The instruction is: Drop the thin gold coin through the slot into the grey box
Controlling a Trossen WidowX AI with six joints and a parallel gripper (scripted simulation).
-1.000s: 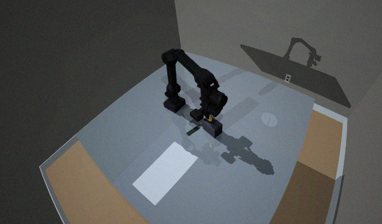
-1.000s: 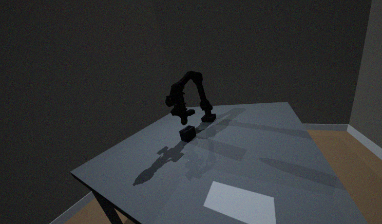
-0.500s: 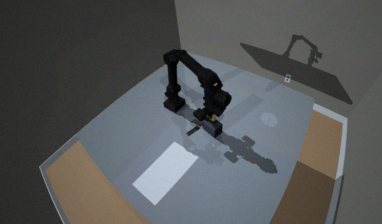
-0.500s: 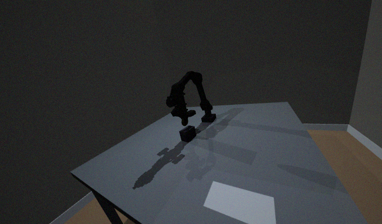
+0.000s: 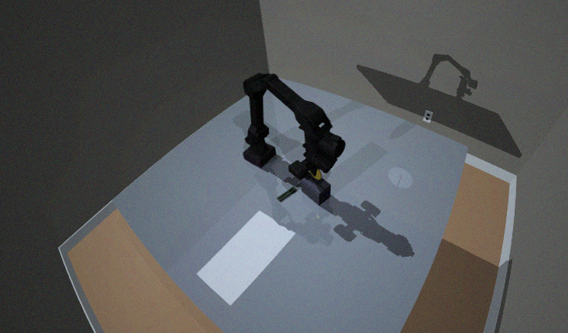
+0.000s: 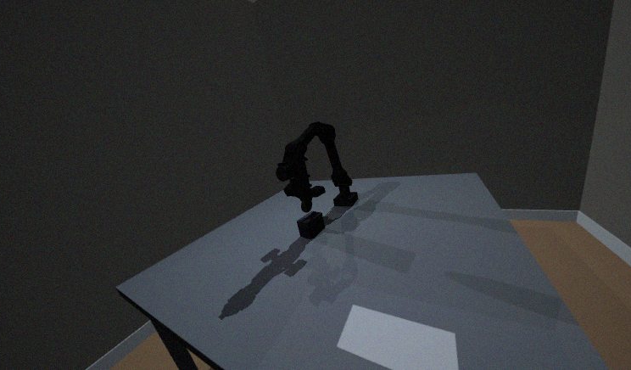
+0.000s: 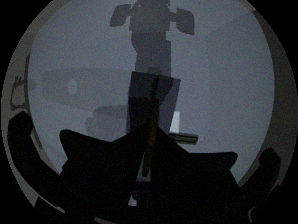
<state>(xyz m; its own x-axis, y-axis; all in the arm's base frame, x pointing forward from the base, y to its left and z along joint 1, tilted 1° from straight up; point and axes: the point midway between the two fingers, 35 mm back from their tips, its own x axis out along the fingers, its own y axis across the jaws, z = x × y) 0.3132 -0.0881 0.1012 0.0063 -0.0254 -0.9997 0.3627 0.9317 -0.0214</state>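
Right now my gripper tip is 20 mm below the gold coin.
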